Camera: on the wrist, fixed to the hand. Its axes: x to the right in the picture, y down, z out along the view.
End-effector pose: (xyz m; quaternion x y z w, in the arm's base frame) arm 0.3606 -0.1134 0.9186 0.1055 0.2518 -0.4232 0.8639
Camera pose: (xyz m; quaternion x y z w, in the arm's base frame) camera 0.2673 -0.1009 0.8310 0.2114 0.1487 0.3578 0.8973
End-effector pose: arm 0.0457 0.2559 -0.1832 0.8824 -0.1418 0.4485 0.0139
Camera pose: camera -0.0317 0.3355 -0.1185 -0.4859 0.7667 -0.3336 0.2546
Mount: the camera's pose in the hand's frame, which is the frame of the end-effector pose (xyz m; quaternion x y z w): -0.0106 -0.0627 -0.1117 -0.0651 0.0297 0.7264 0.6835
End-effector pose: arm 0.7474 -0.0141 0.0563 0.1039 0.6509 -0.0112 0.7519
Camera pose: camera 0.6272 -0.0576 0.0432 0.4952 0.3925 0.5840 0.5095
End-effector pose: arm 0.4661 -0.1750 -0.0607 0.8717 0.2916 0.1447 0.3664
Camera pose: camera 0.3805 -0.0844 -0.0294 0.7795 -0.4324 0.4099 0.1934
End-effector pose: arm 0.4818 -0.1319 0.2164 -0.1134 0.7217 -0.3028 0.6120
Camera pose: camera 0.3649 -0.1425 0.2687 0.4159 0.6136 0.2812 0.6095
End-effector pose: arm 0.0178 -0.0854 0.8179 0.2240 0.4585 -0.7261 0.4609
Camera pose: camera -0.0429 0.0267 0.8011 0.4777 0.2116 -0.1250 0.8434
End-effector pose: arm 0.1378 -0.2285 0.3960 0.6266 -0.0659 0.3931 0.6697
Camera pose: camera 0.1236 -0.1278 0.3175 0.3251 -0.5059 0.7695 0.2149
